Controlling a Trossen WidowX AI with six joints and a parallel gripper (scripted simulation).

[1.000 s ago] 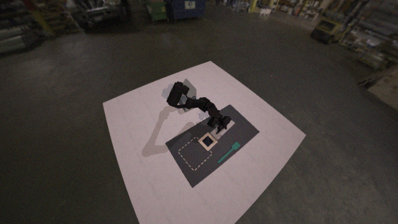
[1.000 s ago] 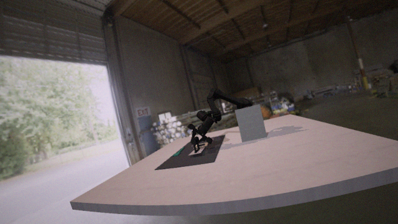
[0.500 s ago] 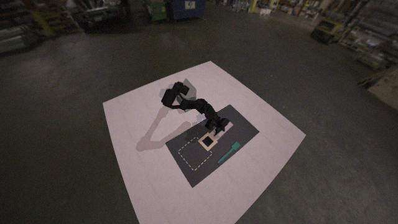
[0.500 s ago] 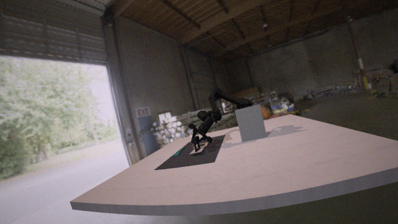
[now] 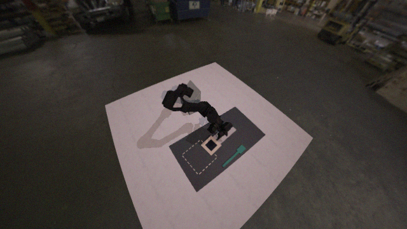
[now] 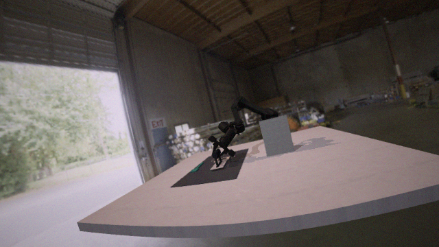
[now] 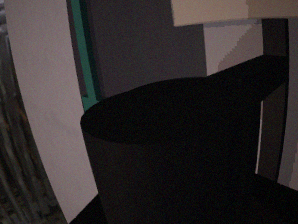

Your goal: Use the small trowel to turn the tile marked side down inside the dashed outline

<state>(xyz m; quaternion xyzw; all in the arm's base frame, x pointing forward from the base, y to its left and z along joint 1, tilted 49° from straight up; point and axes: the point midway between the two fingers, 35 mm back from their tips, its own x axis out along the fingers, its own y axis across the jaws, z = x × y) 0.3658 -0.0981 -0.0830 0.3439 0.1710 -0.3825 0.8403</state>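
The dark mat lies 7 cm below my gripper tip, 3 cm to the right of it and 1 cm behind it. The rest, counted from my gripper tip: teal trowel: 13 cm ahead, 5 cm below, 2 cm to the right; tile: 11 cm to the right, 5 cm below, 2 cm behind.
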